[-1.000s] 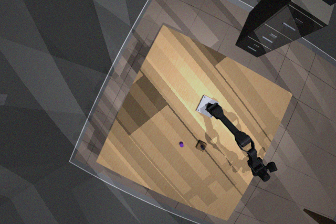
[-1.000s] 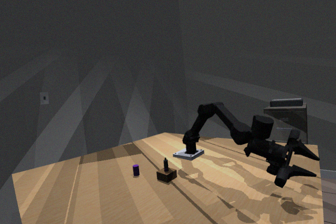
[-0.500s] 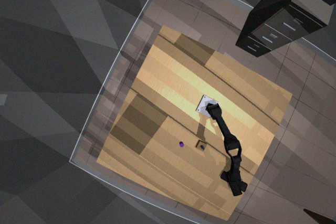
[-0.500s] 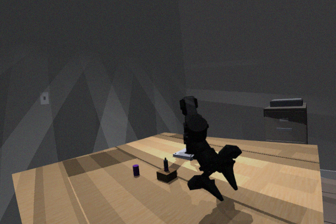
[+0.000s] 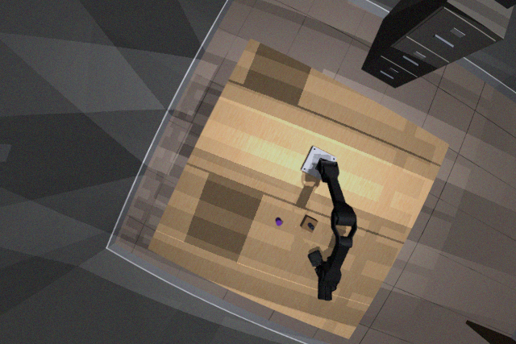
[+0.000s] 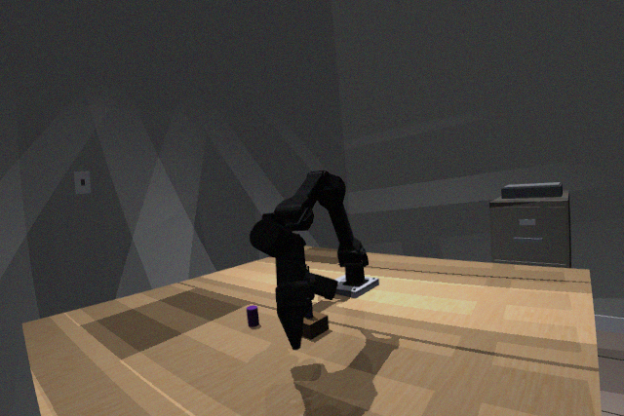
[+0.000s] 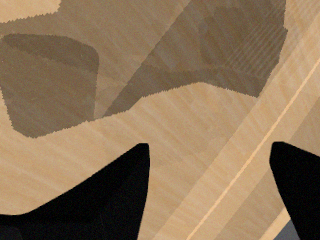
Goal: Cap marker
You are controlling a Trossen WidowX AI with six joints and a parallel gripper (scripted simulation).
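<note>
Right now the purple cap is 13 cm behind my gripper tip, 29 cm to the right of it and 6 cm below it.
</note>
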